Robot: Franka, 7 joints.
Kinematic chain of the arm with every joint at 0, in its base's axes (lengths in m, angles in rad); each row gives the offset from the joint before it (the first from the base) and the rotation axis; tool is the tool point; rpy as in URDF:
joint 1: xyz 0 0 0.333 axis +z
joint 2: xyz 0 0 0 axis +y
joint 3: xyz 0 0 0.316 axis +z
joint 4: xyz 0.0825 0 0 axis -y
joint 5: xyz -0.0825 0 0.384 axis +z
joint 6: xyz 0 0 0 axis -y
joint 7: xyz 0.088 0 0 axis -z
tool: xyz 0 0 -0.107 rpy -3.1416 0 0
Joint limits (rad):
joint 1: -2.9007..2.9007
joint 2: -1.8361..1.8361
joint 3: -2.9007..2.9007
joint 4: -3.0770..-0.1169
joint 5: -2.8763..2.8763
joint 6: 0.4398..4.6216
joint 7: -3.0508..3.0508
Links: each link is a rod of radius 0.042 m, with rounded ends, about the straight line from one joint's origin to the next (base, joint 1, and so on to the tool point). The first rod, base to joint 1, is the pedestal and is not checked.
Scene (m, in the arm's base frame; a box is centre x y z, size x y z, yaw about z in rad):
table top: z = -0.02
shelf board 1: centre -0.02 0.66 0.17 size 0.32 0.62 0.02 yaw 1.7
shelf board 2: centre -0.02 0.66 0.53 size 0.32 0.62 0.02 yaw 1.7
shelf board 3: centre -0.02 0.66 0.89 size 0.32 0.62 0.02 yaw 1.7
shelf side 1: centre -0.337 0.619 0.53 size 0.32 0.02 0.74 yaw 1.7
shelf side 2: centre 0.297 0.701 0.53 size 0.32 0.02 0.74 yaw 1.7
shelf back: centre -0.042 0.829 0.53 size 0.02 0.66 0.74 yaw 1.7
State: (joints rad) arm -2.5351 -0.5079 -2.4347 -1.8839 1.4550 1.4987 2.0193
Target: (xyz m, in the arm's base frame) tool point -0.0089 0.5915 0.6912
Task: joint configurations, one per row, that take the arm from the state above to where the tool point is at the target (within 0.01 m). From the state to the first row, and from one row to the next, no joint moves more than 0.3 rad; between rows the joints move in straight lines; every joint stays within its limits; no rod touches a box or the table.
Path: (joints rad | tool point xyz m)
1: -2.6250 -0.2538 -2.5247 -2.1343 1.3170 1.2651 2.0193 | 0.1082 0.4960 0.3749
2: -2.7149 0.0004 -2.6147 -2.3846 1.1789 1.0316 2.0193 | 0.1180 0.3850 0.3757
3: -2.6101 0.2764 -2.7121 -2.1934 1.1985 0.9638 2.0193 | 0.0994 0.3981 0.5307
4: -2.5053 0.5525 -2.8096 -2.0022 1.2180 0.8961 2.0193 | 0.0224 0.3507 0.6912
5: -2.4989 0.3056 -2.6449 -1.8419 1.3265 1.0871 2.0193 | 0.0117 0.4468 0.6863
6: -2.4924 0.0587 -2.4802 -1.6816 1.4349 1.2782 2.0193 | -0.0035 0.5272 0.6846
7: -2.4859 -0.1882 -2.3155 -1.5213 1.5434 1.4692 2.0193 | -0.0089 0.5915 0.6912

